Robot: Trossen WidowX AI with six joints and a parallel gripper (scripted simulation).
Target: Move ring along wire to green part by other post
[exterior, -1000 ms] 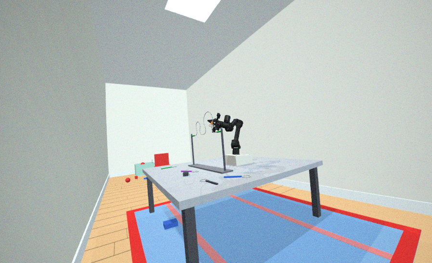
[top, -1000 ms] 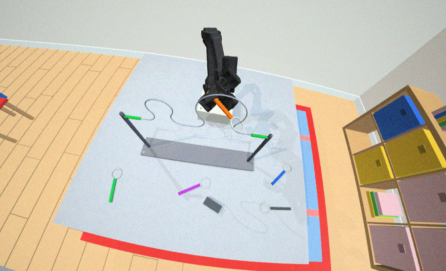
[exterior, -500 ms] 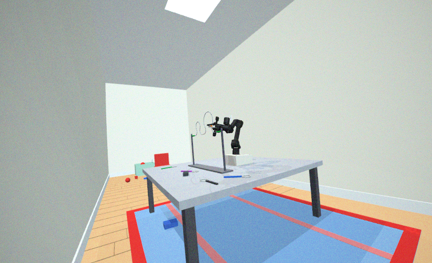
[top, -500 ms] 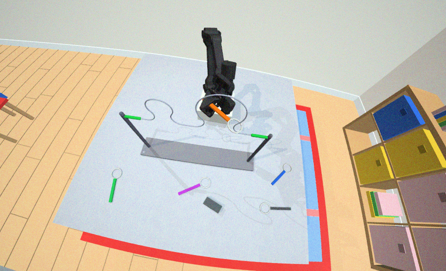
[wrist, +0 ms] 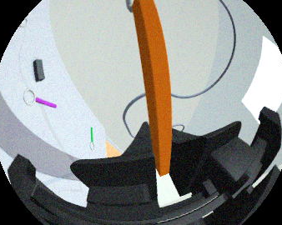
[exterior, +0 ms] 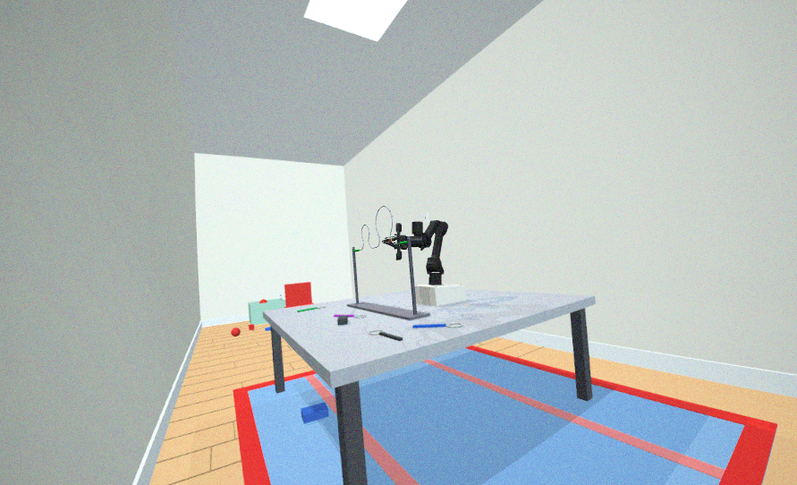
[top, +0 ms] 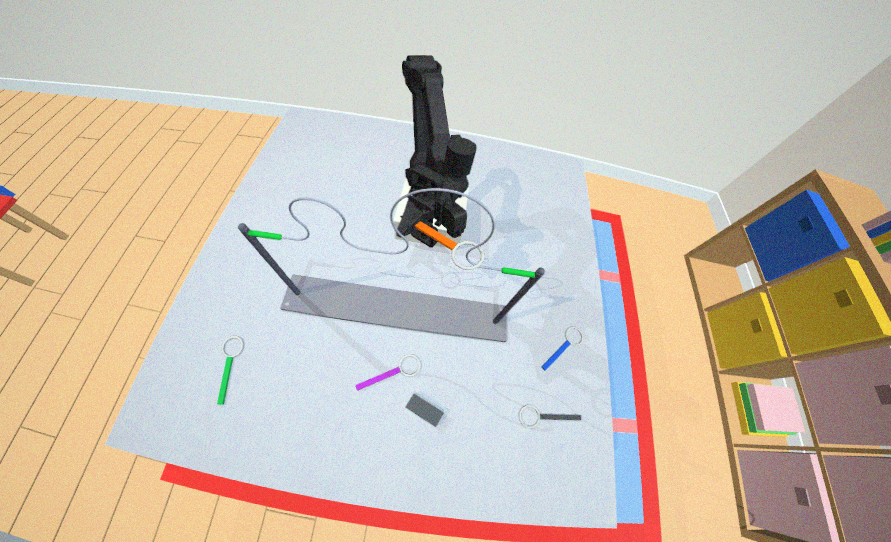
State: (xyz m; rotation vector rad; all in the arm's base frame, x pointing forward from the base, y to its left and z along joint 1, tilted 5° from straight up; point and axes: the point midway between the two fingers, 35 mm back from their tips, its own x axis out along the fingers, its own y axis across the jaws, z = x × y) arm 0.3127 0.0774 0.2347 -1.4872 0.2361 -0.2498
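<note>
Right now the orange-handled ring is 20 mm behind my gripper tip and 90 mm to the left of it. Round my gripper tip: green-handled ring (330 mm ahead, 370 mm to the right, 350 mm below); then dark block (260 mm ahead, 160 mm to the left, 340 mm below); then purple-handled ring (190 mm ahead, 50 mm to the left, 350 mm below).
</note>
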